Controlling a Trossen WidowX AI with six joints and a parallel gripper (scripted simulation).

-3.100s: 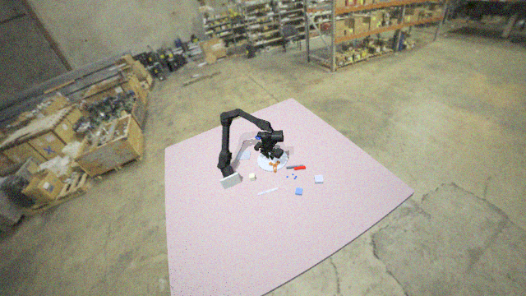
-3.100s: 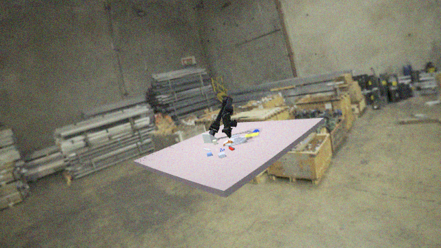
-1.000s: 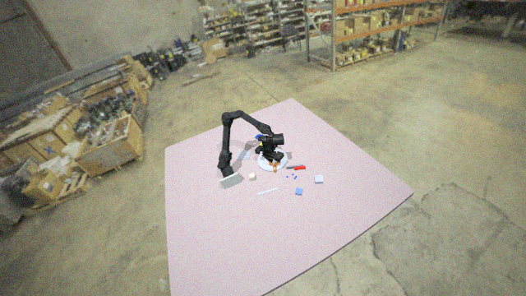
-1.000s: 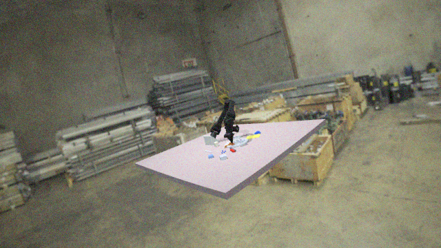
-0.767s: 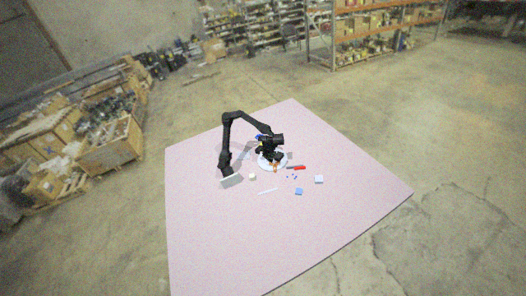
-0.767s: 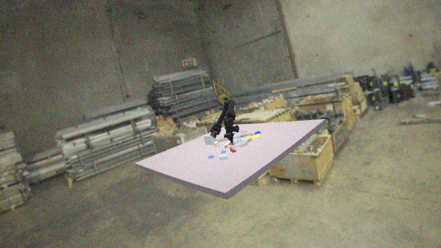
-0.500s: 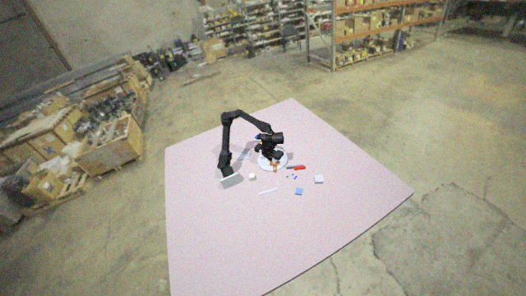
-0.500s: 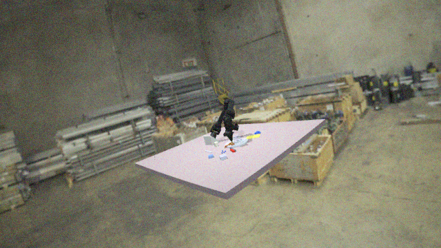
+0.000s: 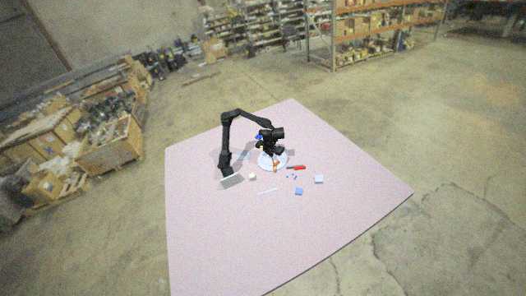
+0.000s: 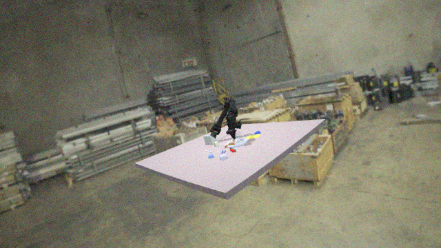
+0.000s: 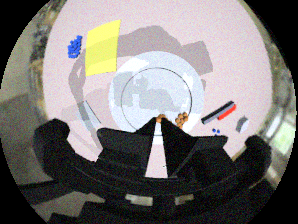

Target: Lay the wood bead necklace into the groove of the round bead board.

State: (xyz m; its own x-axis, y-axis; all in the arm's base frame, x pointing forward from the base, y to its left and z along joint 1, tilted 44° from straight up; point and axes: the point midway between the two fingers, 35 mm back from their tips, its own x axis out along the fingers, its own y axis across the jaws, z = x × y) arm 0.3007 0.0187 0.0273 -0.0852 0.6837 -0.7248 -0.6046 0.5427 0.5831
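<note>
Right now my gripper tip is 12 cm short of the red-handled tool, 13 cm to the left of it and 4 cm above it. Also, from my gripper tip: cream cube: 16 cm behind, 9 cm to the right, 2 cm below; grey plate: 17 cm behind, 14 cm to the left, 4 cm below; yellow sheet: 3 cm ahead, 19 cm to the left, 4 cm below.
</note>
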